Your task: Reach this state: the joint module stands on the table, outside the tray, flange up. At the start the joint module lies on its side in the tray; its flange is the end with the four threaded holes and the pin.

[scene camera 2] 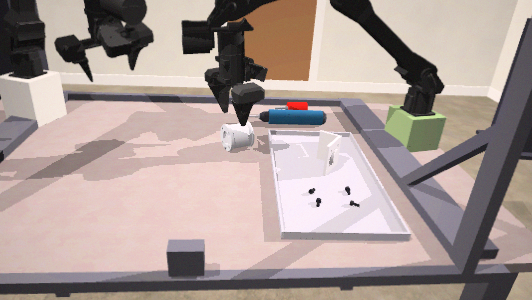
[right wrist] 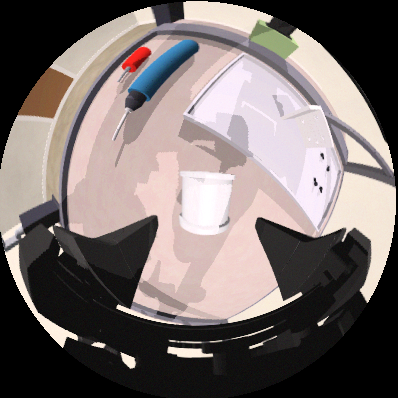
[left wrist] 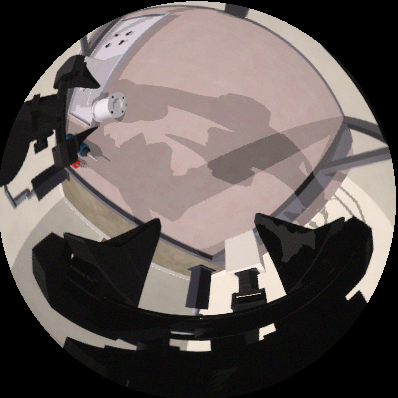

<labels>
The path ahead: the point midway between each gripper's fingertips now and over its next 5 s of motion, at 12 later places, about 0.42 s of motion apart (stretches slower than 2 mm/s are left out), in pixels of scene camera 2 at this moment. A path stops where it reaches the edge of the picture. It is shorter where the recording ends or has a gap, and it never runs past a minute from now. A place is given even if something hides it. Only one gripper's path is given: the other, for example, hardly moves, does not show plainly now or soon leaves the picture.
My right gripper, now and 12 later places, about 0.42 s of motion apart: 234, 119; 234, 116; 233, 107; 235, 109; 244, 114; 242, 115; 237, 135; 237, 134; 236, 134; 236, 142; 237, 143; 237, 129; 238, 116
</labels>
